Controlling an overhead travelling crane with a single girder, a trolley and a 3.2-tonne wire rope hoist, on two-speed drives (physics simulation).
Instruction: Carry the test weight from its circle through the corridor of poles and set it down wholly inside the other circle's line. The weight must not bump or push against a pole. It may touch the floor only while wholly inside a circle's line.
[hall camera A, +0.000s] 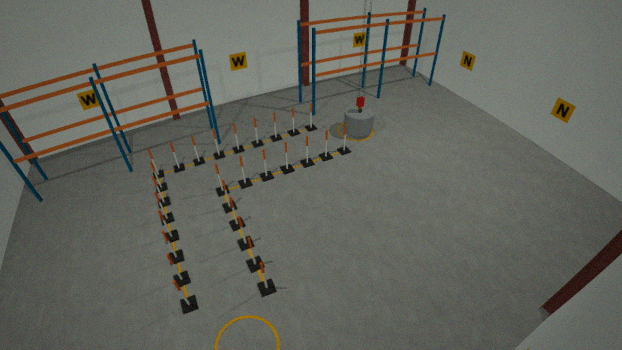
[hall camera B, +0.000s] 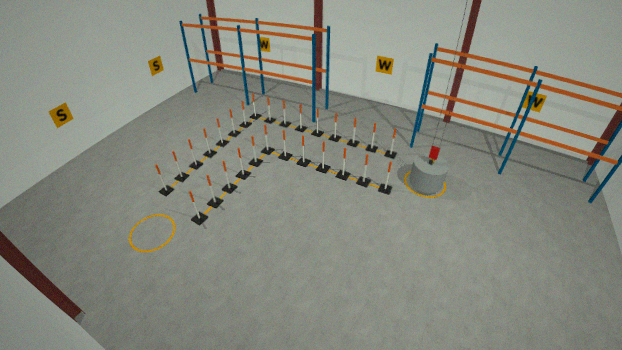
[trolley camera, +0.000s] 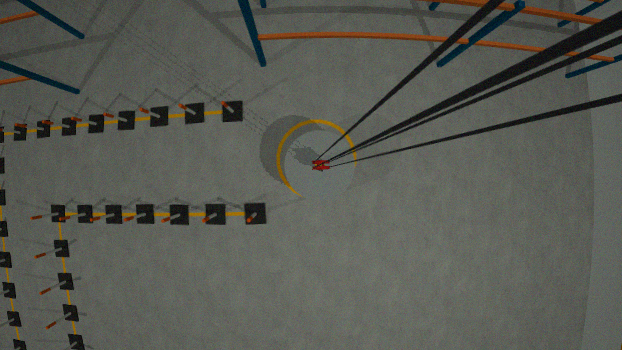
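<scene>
The test weight (hall camera A: 359, 125) (hall camera B: 428, 177) (trolley camera: 325, 182), a grey upright cylinder, hangs from the hook. It looks slightly raised, its shadow beside it. It is over its yellow circle (hall camera A: 357, 138) (hall camera B: 429, 196) (trolley camera: 278, 159), a little off centre to the lower right in the trolley view. My gripper, the hook under the red block (hall camera A: 360, 102) (hall camera B: 434, 153) (trolley camera: 320, 165), is shut on the weight. The other circle (hall camera A: 248, 316) (hall camera B: 130, 234) lies beyond the corridor's far end. The near end poles (hall camera A: 345, 137) (hall camera B: 388, 175) stand apart from the weight. Any gap underneath is hard to judge.
Two rows of orange-and-white poles on black bases form an L-shaped corridor; its outer row (hall camera A: 311, 120) (hall camera B: 393, 142) and inner row (hall camera A: 307, 150) (hall camera B: 344, 162) start left of the weight in the trolley view. Blue-and-orange racks (hall camera A: 313, 70) (hall camera B: 421, 100) (trolley camera: 252, 32) stand along the W wall.
</scene>
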